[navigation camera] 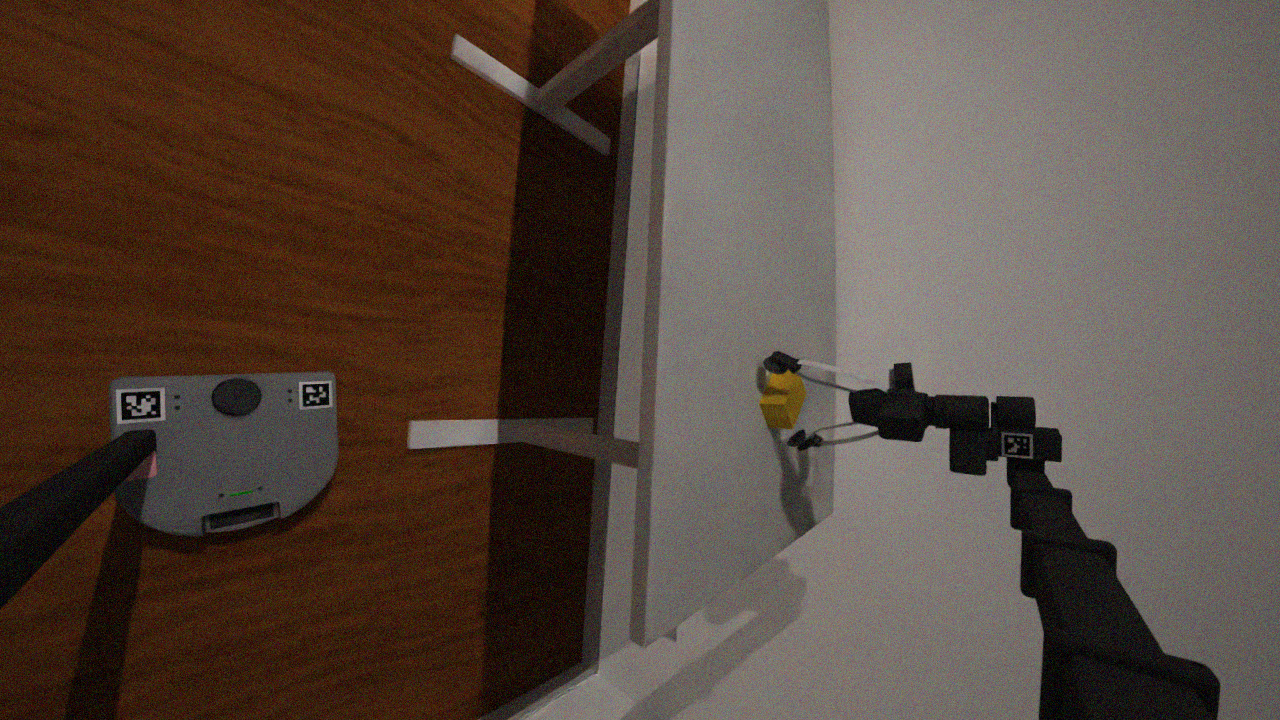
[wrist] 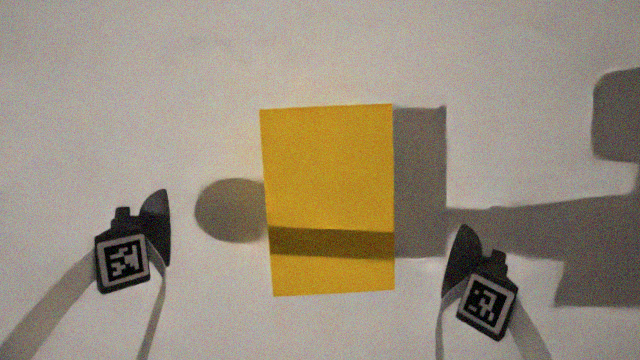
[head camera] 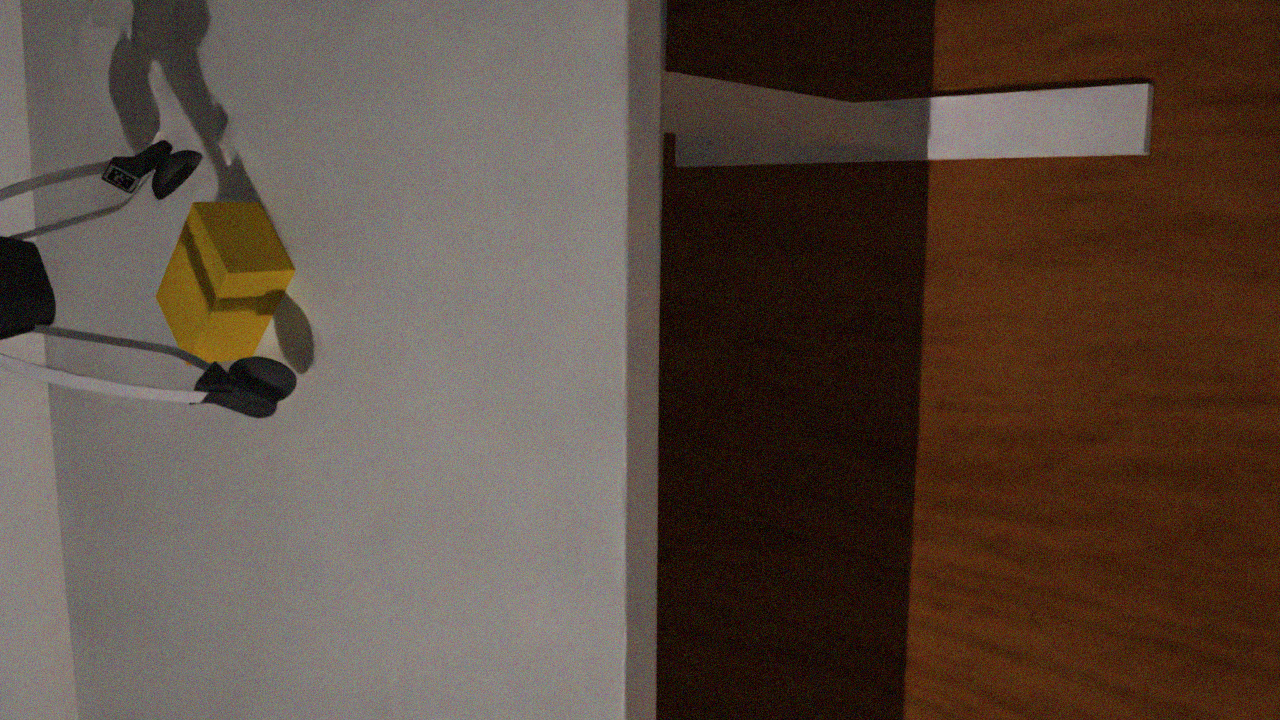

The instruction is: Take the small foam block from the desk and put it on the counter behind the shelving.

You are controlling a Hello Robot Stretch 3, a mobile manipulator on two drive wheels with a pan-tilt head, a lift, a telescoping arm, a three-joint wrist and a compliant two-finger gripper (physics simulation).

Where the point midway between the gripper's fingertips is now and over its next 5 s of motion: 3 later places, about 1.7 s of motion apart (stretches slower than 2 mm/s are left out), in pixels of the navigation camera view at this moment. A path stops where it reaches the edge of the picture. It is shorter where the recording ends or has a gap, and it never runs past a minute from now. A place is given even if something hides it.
My gripper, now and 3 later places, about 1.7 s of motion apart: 776,402; 768,403; 776,403; 738,413
